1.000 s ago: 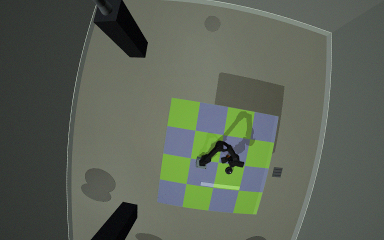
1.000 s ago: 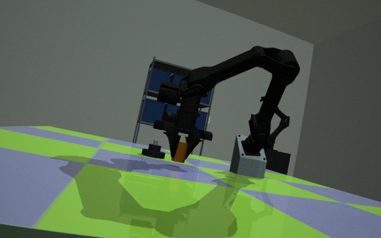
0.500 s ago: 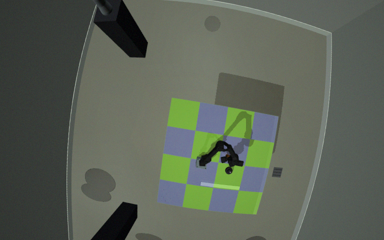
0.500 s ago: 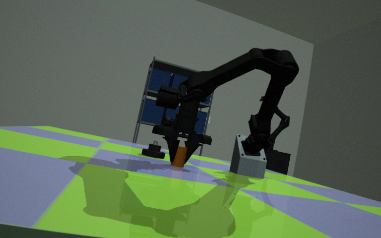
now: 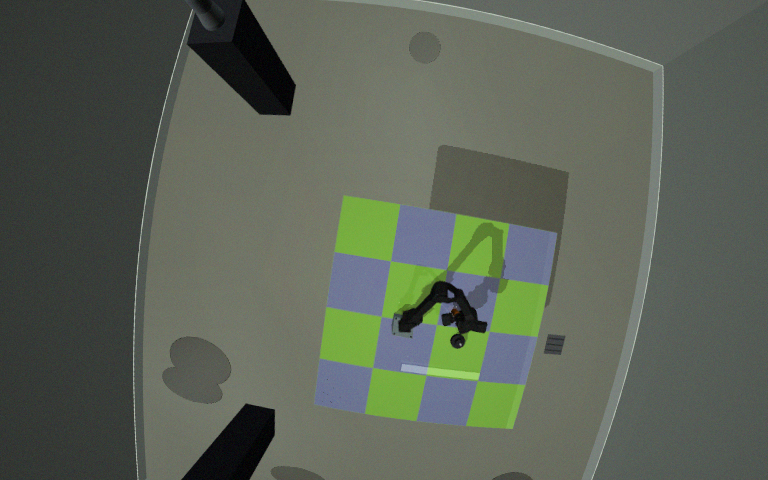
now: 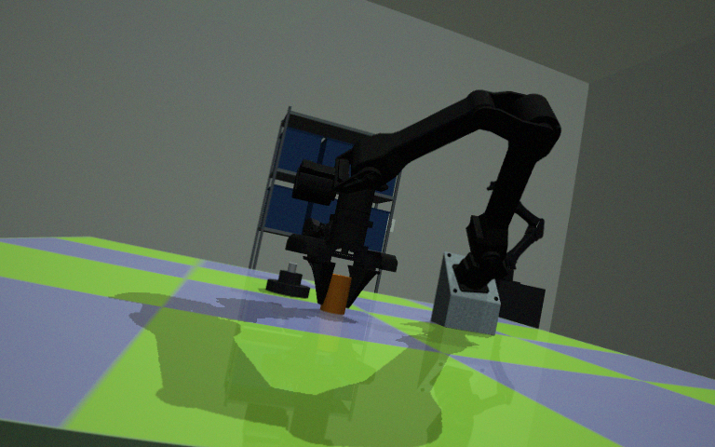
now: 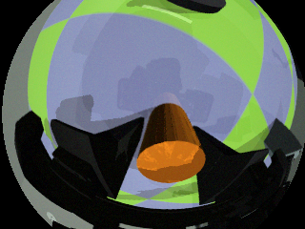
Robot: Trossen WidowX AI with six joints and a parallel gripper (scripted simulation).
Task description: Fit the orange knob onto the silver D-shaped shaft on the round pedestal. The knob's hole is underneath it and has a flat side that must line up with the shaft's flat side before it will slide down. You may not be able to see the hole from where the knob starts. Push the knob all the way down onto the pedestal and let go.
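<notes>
The orange knob is 30 mm above my gripper tip. Also, from my gripper tip: black round pedestal (40 mm ahead, 170 mm to the right, 20 mm above).
</notes>
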